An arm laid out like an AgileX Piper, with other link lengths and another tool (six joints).
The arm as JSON. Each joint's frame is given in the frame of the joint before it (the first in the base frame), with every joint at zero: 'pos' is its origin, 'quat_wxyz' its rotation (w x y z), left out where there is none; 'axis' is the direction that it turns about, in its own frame. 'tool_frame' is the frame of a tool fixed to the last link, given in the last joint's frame.
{
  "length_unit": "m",
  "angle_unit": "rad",
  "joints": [
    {
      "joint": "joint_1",
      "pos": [
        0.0,
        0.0,
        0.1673
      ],
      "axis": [
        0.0,
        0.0,
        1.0
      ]
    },
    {
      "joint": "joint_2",
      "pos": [
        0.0,
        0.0,
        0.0
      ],
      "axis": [
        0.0,
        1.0,
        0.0
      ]
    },
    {
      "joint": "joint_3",
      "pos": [
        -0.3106,
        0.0,
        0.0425
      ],
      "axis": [
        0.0,
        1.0,
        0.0
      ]
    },
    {
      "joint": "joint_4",
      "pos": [
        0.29,
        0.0,
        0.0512
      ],
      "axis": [
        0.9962,
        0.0,
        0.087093
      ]
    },
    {
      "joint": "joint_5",
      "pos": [
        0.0,
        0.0,
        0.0
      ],
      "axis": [
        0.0,
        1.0,
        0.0
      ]
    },
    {
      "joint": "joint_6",
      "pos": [
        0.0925,
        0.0,
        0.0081
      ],
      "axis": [
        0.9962,
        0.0,
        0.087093
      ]
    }
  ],
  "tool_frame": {
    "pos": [
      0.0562,
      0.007,
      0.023
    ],
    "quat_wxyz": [
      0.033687,
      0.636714,
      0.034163,
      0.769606
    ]
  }
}
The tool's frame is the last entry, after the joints.
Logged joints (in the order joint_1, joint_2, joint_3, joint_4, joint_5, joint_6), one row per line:
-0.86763 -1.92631 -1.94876 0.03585 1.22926 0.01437
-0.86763 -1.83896 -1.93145 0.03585 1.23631 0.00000
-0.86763 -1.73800 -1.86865 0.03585 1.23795 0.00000
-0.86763 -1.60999 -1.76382 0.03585 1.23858 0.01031
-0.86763 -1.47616 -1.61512 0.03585 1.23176 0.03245
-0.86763 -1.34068 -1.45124 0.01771 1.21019 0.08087
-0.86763 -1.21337 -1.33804 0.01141 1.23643 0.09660
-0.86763 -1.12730 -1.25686 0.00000 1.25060 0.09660
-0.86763 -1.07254 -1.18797 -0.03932 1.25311 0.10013
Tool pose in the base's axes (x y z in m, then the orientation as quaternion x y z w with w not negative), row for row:
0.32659 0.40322 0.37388 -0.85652 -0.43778 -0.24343 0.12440
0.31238 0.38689 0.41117 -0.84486 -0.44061 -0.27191 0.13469
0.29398 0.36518 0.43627 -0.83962 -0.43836 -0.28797 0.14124
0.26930 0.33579 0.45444 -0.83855 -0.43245 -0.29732 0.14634
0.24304 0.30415 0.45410 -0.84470 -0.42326 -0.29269 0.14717
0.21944 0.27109 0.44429 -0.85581 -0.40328 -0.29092 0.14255
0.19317 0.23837 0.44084 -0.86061 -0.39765 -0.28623 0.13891
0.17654 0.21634 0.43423 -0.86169 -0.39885 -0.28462 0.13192
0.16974 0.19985 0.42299 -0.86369 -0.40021 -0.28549 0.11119
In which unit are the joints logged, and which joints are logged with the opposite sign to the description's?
The joints are logged in radians. Opposite sign: joint_1, joint_2.
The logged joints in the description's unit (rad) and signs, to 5 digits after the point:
0.86763 1.92631 -1.94876 0.03585 1.22926 0.01437
0.86763 1.83896 -1.93145 0.03585 1.23631 0.00000
0.86763 1.73800 -1.86865 0.03585 1.23795 0.00000
0.86763 1.60999 -1.76382 0.03585 1.23858 0.01031
0.86763 1.47616 -1.61512 0.03585 1.23176 0.03245
0.86763 1.34068 -1.45124 0.01771 1.21019 0.08087
0.86763 1.21337 -1.33804 0.01141 1.23643 0.09660
0.86763 1.12730 -1.25686 0.00000 1.25060 0.09660
0.86763 1.07254 -1.18797 -0.03932 1.25311 0.10013

